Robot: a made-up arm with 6 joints. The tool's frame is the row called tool.
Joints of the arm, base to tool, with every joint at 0 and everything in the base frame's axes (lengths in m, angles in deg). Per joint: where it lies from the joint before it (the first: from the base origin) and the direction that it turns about. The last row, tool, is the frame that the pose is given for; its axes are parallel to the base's.
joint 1: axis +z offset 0 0 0.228
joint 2: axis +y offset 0 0.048 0
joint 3: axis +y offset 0 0 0.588
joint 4: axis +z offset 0 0 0.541
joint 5: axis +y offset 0 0 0
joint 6: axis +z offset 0 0 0.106
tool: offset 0 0 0
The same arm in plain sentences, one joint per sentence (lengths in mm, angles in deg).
The arm has six revolute joints in a row. What follows holds with every joint at zero, and every direction is one of the base frame's. The first joint is mounted 228 mm along +z from the base frame's origin and rotates about +z. The second joint is mounted 48 mm along +y from the first joint and rotates about +y. The third joint is mounted 588 mm along +z from the second joint and rotates about +y. The fourth joint is mounted 541 mm along +z from the third joint and rotates about +z. The fifth joint is mounted at the same point as the fourth joint and rotates about +y. The sixth joint is mounted 106 mm along +z from the fifth joint and rotates about +z. The tool frame, which is the frame that the pose is given for, is mounted at the same point as the sixth joint; its axes are parallel to the base frame's.
